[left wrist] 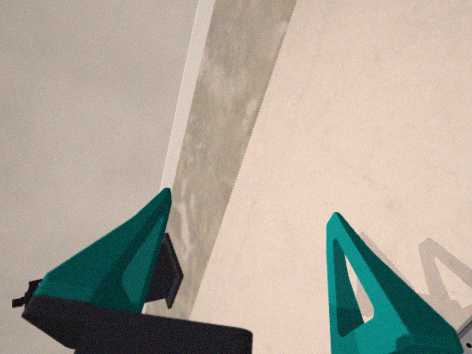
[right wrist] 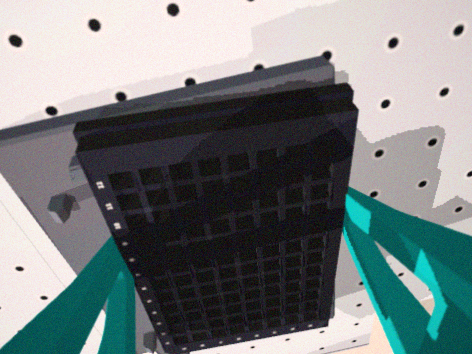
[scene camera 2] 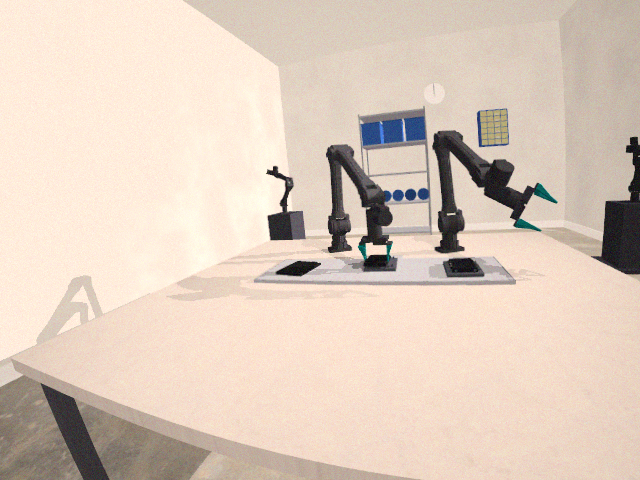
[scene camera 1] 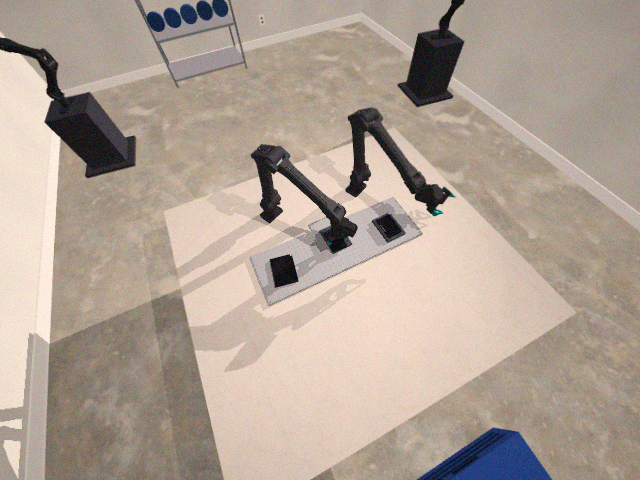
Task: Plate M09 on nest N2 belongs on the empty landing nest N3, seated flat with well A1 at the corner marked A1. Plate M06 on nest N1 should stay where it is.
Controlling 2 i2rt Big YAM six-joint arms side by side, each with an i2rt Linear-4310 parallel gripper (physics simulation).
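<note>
Plate M09 [right wrist: 240,200] [scene camera 2: 376,258], a black well plate, is between the teal fingers of my right gripper [right wrist: 231,219] [scene camera 2: 376,261] [scene camera 1: 338,240], at the middle nest N3 [right wrist: 45,170] [scene camera 2: 392,266]. The grey nest shows past the plate's upper and left edges in the right wrist view. I cannot tell whether the plate is seated or slightly above it, nor read the corner mark. Plate M06 [scene camera 1: 388,226] [scene camera 2: 461,265] rests on N1 at the picture's right. N2 [scene camera 1: 283,270] [scene camera 2: 298,267] is black, without a plate. My left gripper [scene camera 1: 445,204] [scene camera 2: 547,215] [left wrist: 251,206] is open, empty and raised.
The three nests stand on a pale perforated board [scene camera 1: 261,273] [scene camera 2: 330,279] on the table [scene camera 1: 392,330] [scene camera 2: 330,361]. The left arm reaches past the board's end on the picture's right. Both arm bases stand behind the board. Two black pedestals [scene camera 1: 87,129] [scene camera 1: 435,64] stand beyond the table.
</note>
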